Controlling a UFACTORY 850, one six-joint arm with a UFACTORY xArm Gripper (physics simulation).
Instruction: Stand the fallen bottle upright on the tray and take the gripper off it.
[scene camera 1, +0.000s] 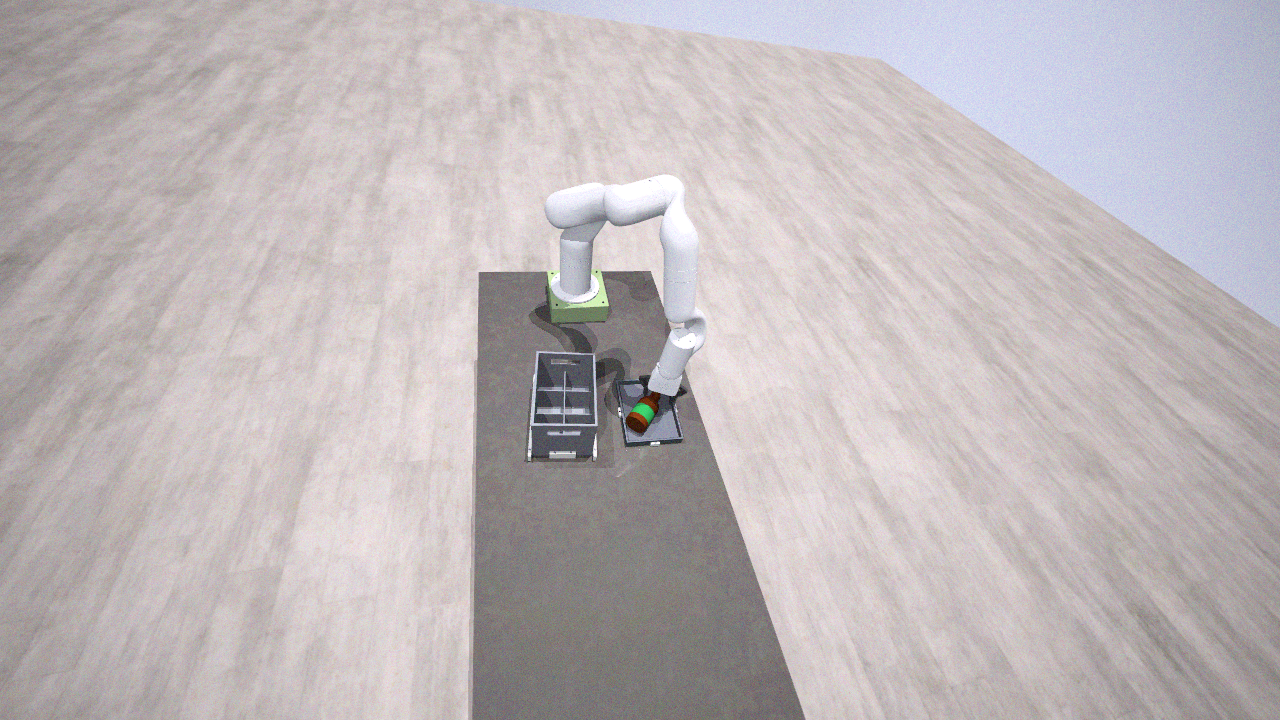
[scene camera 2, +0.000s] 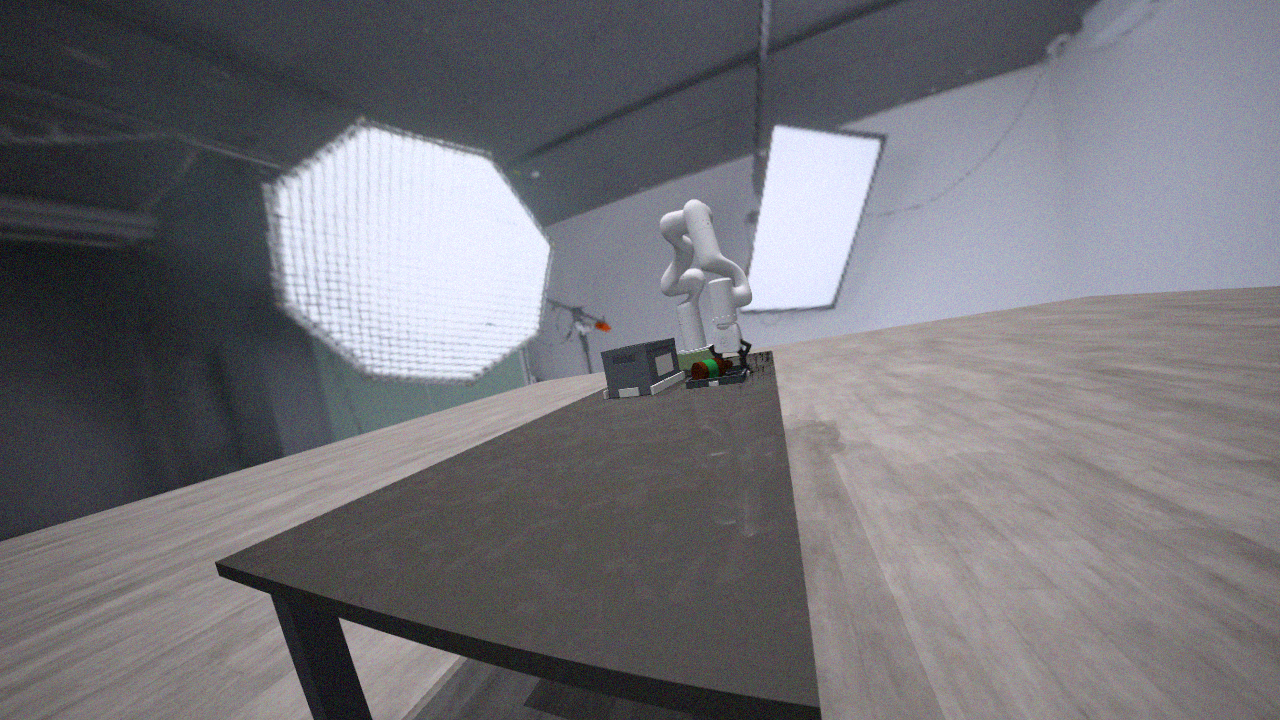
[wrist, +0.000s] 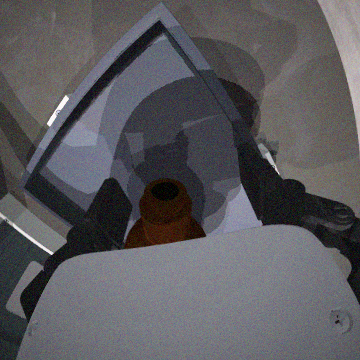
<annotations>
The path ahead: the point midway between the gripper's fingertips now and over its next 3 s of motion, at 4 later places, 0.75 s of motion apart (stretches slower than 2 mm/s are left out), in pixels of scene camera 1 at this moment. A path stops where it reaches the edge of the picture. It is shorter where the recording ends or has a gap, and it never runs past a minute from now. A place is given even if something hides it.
My gripper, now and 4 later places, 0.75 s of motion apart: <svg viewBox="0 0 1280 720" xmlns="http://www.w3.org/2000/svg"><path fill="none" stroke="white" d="M657 397L656 394L666 377L660 390L661 388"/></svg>
</annotations>
